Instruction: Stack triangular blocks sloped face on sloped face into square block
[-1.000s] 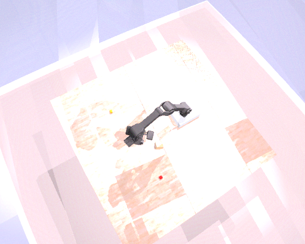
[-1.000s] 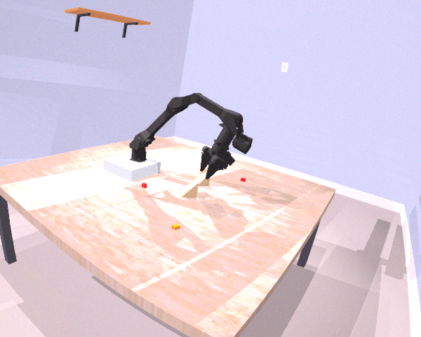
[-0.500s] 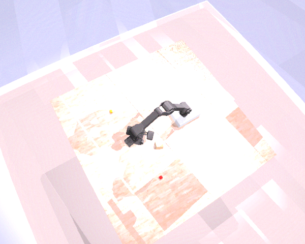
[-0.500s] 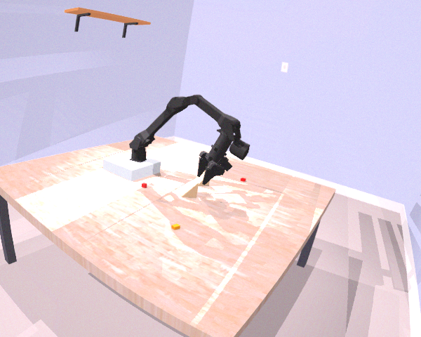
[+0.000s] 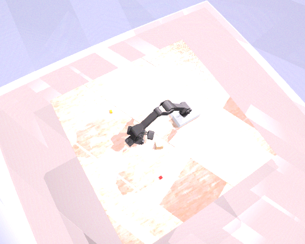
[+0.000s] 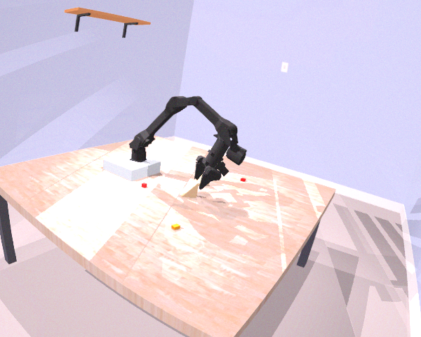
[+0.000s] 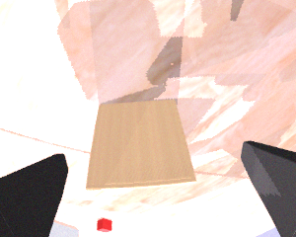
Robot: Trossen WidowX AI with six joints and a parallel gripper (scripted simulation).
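The triangular block lies 30 mm below my gripper tip and 20 mm behind it. Round my gripper tip: small yellow block (300 mm to the right, 50 mm ahead, 40 mm below).
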